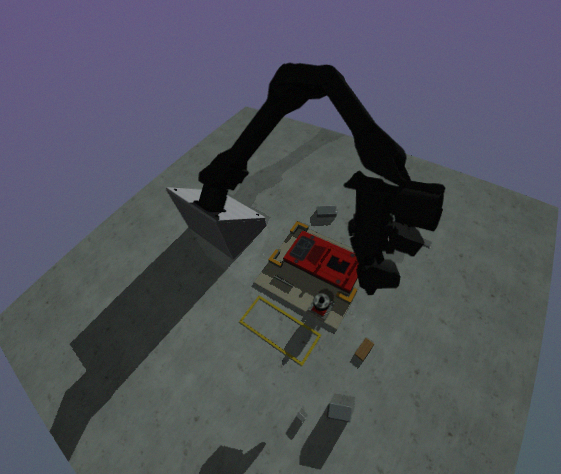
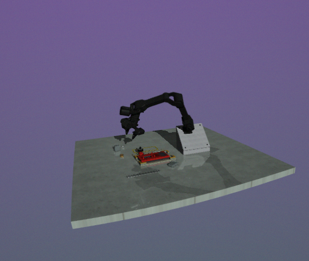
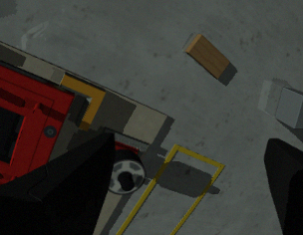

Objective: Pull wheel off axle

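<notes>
Right now my gripper tip is 150 mm past the grey base board, 40 mm to the right of it and 150 mm above it. Round my gripper tip: brown block: 60 mm ahead, 70 mm to the right, 150 mm below; long grey bar: 40 mm behind, 280 mm to the left, 160 mm below.
</notes>
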